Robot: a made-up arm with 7 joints. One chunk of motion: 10 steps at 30 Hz.
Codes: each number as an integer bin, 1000 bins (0 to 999) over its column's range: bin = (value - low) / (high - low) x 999, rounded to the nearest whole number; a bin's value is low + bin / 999 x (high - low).
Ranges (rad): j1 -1.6..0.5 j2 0..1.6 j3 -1.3..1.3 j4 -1.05..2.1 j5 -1.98..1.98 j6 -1.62..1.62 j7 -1.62..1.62
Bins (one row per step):
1: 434 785 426 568 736 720 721
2: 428 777 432 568 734 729 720
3: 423 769 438 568 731 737 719
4: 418 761 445 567 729 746 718
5: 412 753 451 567 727 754 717
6: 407 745 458 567 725 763 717
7: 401 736 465 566 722 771 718
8: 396 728 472 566 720 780 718
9: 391 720 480 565 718 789 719
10: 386 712 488 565 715 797 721
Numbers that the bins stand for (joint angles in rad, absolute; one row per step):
1: -0.6877 1.2573 -0.1913 0.7410 0.9375 0.7151 0.7184
2: -0.7003 1.2444 -0.1757 0.7410 0.9295 0.7443 0.7151
3: -0.7108 1.2316 -0.1601 0.7410 0.9177 0.7703 0.7119
4: -0.7213 1.2188 -0.1418 0.7378 0.9097 0.7995 0.7086
5: -0.7339 1.2060 -0.1262 0.7378 0.9018 0.8254 0.7054
6: -0.7444 1.1932 -0.1080 0.7378 0.8939 0.8546 0.7054
7: -0.7571 1.1788 -0.0898 0.7347 0.8820 0.8805 0.7086
8: -0.7676 1.1660 -0.0716 0.7347 0.8741 0.9097 0.7086
9: -0.7781 1.1532 -0.0508 0.7315 0.8661 0.9389 0.7119
10: -0.7886 1.1403 -0.0299 0.7315 0.8542 0.9649 0.7184

